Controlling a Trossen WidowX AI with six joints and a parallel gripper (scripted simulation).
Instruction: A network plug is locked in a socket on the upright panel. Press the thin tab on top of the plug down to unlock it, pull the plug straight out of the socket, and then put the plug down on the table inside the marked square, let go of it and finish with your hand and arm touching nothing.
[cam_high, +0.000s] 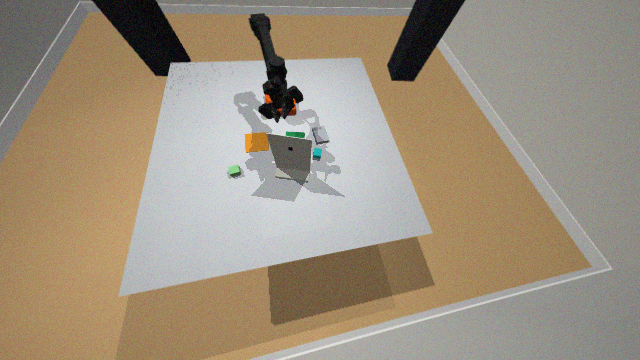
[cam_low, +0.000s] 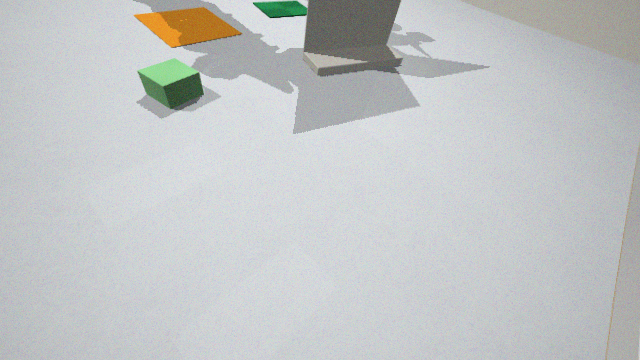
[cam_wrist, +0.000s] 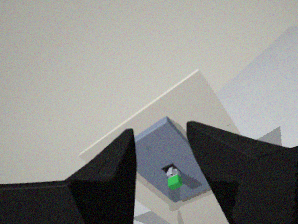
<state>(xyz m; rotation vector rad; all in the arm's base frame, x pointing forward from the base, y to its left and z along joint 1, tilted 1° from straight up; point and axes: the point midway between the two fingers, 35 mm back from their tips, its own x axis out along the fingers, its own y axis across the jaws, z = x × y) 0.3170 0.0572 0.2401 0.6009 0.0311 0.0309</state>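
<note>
Now: the green plug 6 cm ahead of my gripper tip, 4 cm to the left of it and 8 cm below it. The rest, counted from my gripper tip: orange square 10 cm behind, 17 cm to the right, 28 cm below; dark green patch 14 cm behind, 4 cm to the left, 28 cm below; grey panel 8 cm ahead, 3 cm to the left, 16 cm below.
</note>
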